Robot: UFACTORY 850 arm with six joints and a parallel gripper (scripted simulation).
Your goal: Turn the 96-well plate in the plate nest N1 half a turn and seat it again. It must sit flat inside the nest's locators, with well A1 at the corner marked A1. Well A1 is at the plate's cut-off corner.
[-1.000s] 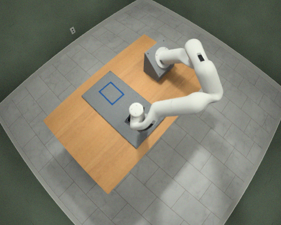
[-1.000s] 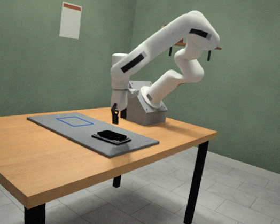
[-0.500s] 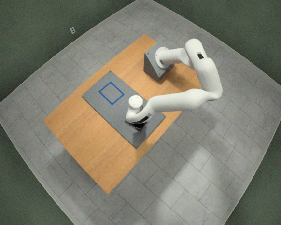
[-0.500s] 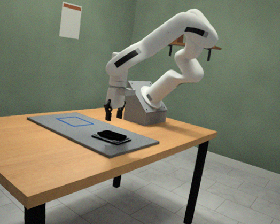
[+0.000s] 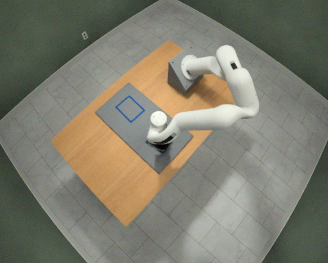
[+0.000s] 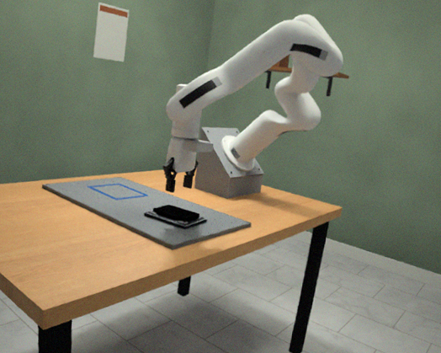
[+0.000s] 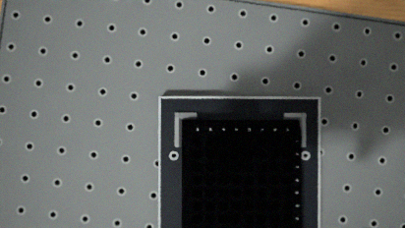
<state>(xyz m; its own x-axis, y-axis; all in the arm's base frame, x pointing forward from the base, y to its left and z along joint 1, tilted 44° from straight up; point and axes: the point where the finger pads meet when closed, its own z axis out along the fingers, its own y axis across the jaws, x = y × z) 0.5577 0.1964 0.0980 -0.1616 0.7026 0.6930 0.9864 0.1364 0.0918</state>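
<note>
The 96-well plate lies 90 mm below my hand. Round my hand: plate nest N1: 100 mm below.
</note>
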